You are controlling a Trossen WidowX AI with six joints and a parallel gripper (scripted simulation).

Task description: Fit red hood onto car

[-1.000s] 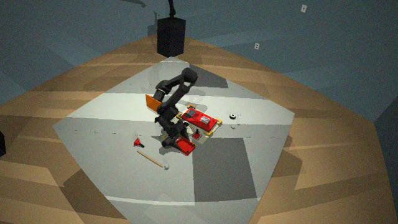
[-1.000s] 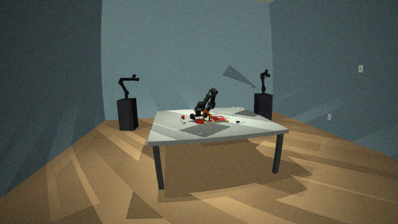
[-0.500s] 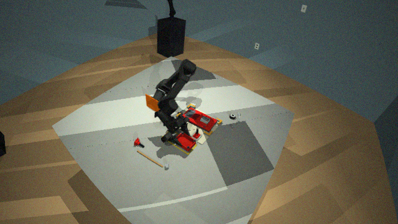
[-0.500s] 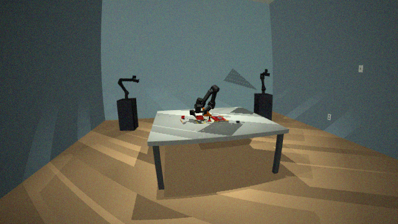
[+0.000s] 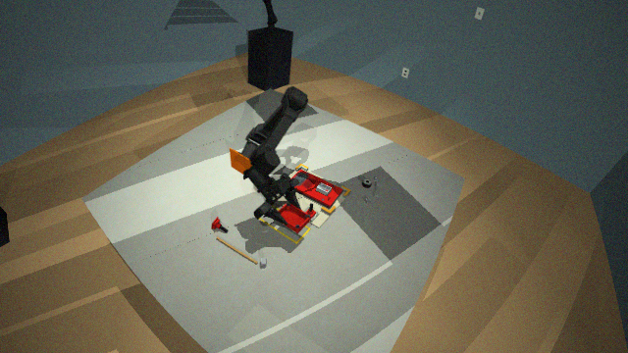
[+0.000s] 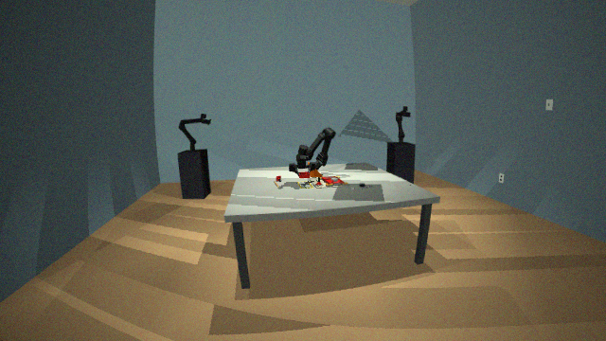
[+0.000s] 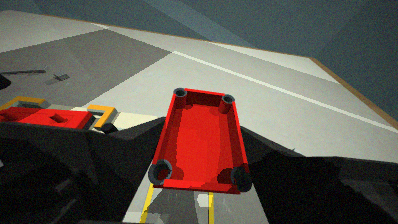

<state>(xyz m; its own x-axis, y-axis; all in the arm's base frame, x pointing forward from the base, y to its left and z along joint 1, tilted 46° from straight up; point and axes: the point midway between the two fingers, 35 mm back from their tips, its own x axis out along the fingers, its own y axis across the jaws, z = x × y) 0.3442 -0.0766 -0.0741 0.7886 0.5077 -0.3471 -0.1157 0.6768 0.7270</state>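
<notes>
Right now my gripper tip is 10 mm past the red hood and 10 mm above it. From my gripper tip the other things lie so: grey engine block: 50 mm behind, 230 mm to the left, 60 mm below; wooden-handled hammer: 80 mm behind, 200 mm to the right, 80 mm below; wrench: 80 mm ahead, 420 mm to the left, 80 mm below.
</notes>
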